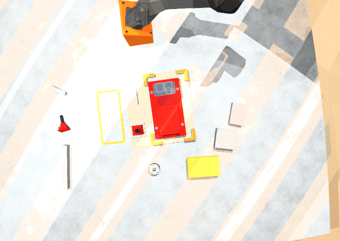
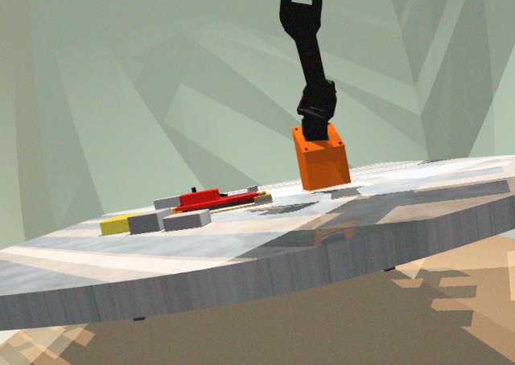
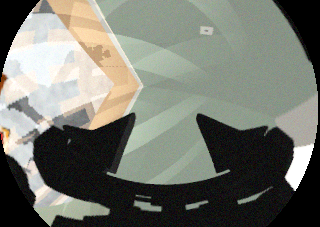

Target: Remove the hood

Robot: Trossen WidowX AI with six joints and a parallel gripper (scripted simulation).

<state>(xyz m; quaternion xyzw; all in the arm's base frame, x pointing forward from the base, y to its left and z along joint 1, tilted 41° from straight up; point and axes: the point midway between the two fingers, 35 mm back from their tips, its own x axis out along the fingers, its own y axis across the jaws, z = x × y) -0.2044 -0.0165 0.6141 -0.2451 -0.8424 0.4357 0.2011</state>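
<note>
My gripper tip is 61 cm short of the hood, 54 cm above it and 29 cm to the left of it.
</note>
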